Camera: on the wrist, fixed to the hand. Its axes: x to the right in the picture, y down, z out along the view.
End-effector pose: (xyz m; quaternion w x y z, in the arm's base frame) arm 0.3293 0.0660 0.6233 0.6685 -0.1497 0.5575 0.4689
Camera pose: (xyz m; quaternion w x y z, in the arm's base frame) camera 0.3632 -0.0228 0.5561 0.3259 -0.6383 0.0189 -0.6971
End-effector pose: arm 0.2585 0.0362 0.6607 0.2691 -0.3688 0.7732 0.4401
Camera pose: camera 0.3189 -0.0596 0.6339 0.2528 -0.8484 -0.2889 -0.3645
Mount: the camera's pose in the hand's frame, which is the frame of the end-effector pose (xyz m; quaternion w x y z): 0.0166 -0.0943 -0.0661 0.0029 -0.0196 -0.2346 0.9719
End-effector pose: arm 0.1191 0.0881 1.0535 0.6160 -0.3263 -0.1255 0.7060
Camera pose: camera 0.2336 0.1088 1.0531 0.7202 -0.0306 -0.1584 -0.6748
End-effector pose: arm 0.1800 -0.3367 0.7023 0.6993 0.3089 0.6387 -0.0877
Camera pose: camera 0.0786 -0.3711 0.6568 0.2431 0.5873 -0.4607 0.6194
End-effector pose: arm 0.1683 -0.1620 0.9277 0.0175 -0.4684 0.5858 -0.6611
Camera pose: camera 0.1663 -0.0919 1.0205 0.7708 0.4126 0.4658 0.1365
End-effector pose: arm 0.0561 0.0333 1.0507 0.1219 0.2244 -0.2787 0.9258
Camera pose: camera 0.0518 0.1495 1.0531 0.9604 0.0554 0.2656 -0.0631
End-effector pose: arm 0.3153 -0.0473 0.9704 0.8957 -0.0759 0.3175 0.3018
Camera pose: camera 0.3465 -0.1368 0.9029 0.2177 -0.3616 0.1414 -0.8955
